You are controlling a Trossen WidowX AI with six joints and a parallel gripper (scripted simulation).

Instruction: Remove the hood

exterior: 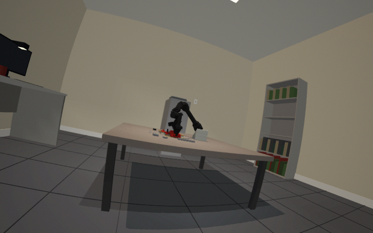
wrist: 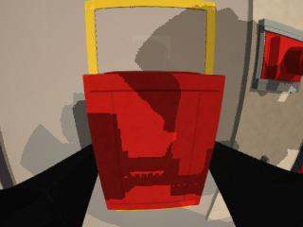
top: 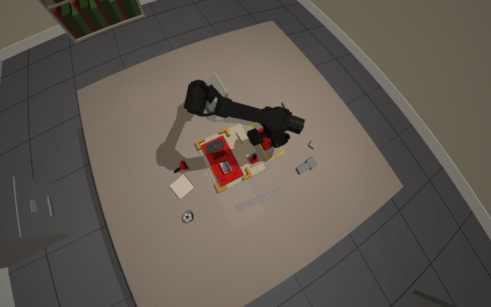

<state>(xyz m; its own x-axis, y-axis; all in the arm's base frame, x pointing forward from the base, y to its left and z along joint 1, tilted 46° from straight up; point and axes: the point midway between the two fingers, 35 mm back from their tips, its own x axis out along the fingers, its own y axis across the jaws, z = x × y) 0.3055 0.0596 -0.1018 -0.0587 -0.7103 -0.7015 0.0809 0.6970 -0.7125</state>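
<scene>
The red hood lies right at my gripper tip. From my gripper tip the other things lie so: beige tile (430 mm to the right, 10 mm below); then grey ruler (210 mm ahead, 170 mm to the right, 20 mm below); then wheel (460 mm to the right, 120 mm ahead, 10 mm below).
</scene>
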